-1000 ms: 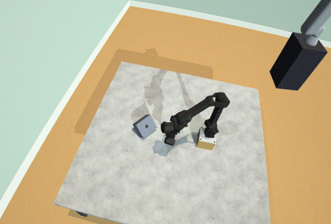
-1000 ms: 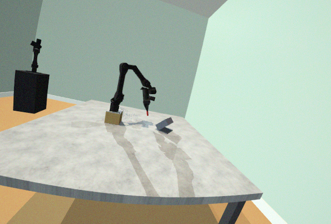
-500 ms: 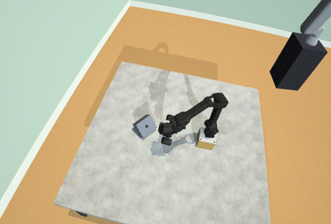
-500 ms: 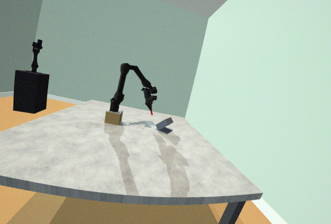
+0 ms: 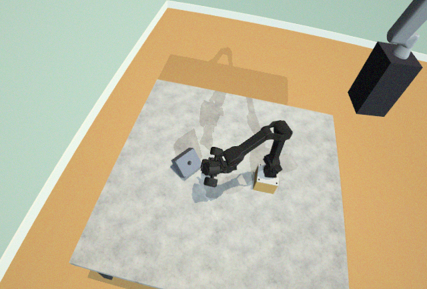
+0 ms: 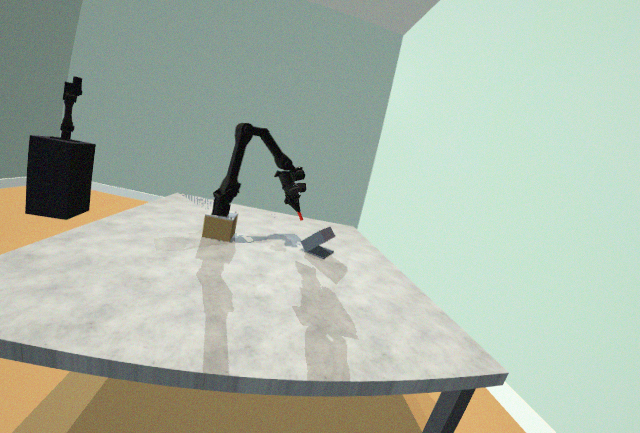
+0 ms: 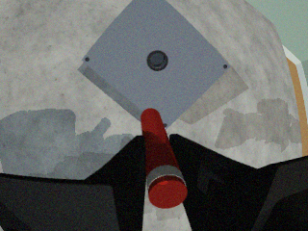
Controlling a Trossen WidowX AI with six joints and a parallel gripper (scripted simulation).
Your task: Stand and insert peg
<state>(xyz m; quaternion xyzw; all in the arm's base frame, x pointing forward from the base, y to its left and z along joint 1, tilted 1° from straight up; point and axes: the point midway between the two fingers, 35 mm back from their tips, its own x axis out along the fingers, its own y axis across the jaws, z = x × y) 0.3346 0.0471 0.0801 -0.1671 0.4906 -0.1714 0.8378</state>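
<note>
Now: gripper tip 10 cm short of the grey sloped panel, 8 cm to the left of it and 9 cm above it. From my gripper tip the other things lie so: red peg (1 cm behind, 1 cm to the left, 1 cm above).
</note>
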